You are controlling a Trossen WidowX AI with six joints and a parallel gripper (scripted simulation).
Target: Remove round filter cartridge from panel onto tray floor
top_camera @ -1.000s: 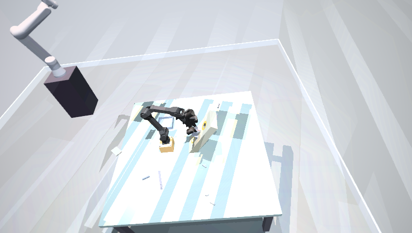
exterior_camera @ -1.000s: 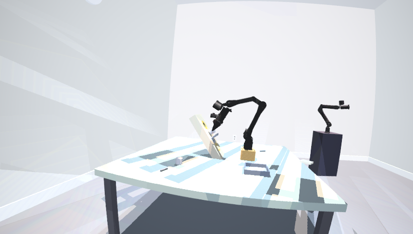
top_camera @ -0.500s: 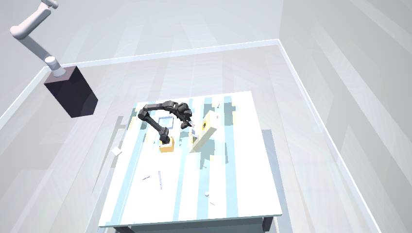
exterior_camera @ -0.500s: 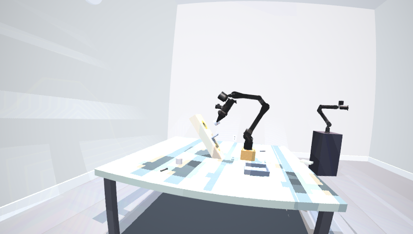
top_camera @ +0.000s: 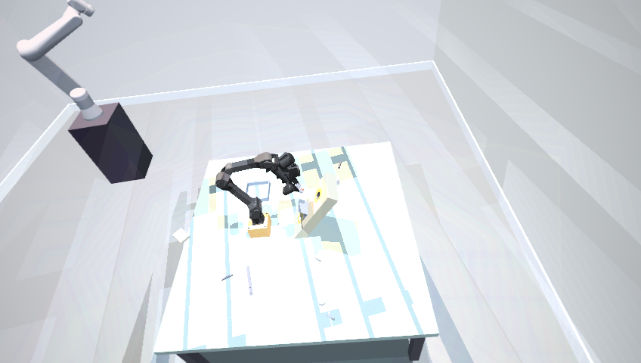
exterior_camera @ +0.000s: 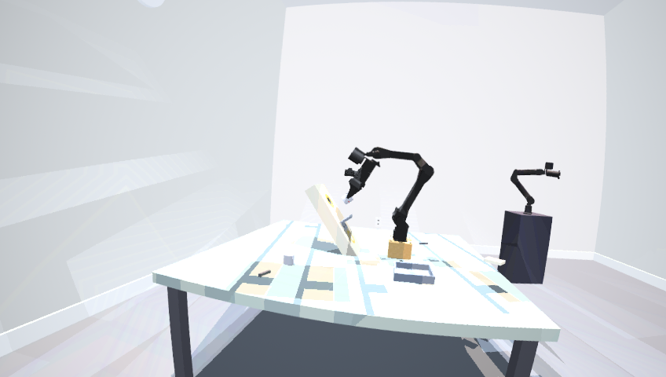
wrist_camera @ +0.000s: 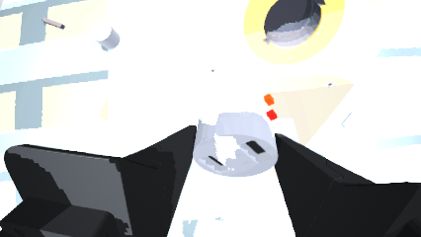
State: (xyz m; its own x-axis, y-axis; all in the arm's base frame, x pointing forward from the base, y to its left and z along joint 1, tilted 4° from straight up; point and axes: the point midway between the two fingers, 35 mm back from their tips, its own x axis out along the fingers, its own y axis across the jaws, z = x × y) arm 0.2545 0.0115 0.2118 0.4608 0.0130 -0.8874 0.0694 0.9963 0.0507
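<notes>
Right now the blue-grey tray is 290 mm behind my gripper tip, 260 mm to the left of it and 260 mm below it. From my gripper tip the other things lie so: round filter cartridge: right at my gripper tip; cream service panel: 60 mm ahead, 50 mm to the right, 110 mm below.
</notes>
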